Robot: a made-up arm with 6 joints.
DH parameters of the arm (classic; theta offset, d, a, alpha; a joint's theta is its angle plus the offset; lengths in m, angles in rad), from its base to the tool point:
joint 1: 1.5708 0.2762 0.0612 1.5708
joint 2: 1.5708 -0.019 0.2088 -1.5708
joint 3: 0 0.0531 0.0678 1.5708
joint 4: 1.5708 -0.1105 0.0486 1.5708
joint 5: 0 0.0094 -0.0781 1.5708
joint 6: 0 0.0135 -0.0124 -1.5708
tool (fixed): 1.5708 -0.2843 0 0
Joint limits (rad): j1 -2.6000..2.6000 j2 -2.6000..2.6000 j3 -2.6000..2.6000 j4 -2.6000..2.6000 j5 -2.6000..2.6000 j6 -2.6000..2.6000
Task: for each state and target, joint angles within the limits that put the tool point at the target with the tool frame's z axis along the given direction. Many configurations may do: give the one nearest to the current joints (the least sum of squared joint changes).
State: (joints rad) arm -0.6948 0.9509 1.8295 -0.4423 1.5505 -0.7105
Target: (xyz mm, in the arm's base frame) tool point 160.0 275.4 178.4 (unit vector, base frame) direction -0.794 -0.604 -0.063
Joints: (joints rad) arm -0.4988 1.6755 1.5899 -0.0556 1.5824 -1.1678
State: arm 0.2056 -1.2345 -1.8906 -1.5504 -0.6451 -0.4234
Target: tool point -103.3 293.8 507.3 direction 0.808 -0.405 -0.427
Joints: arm -0.3425 -1.0972 -2.5478 -1.0019 -0.9111 -0.8241
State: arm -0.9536 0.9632 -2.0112 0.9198 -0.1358 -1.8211
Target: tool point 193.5 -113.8 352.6 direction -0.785 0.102 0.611
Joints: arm -1.2813 0.2228 -1.5525 0.6382 -0.8706 -1.4782
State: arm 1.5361 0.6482 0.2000 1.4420 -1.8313 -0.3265
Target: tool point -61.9 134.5 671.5 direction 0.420 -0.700 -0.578
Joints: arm 1.3517 0.2671 0.0471 1.8681 -1.3136 -0.6831
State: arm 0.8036 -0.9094 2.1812 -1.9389 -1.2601 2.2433
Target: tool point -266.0 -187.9 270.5 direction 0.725 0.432 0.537
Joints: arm 1.2396 -0.2048 1.4395 -1.6561 -0.6612 2.2026
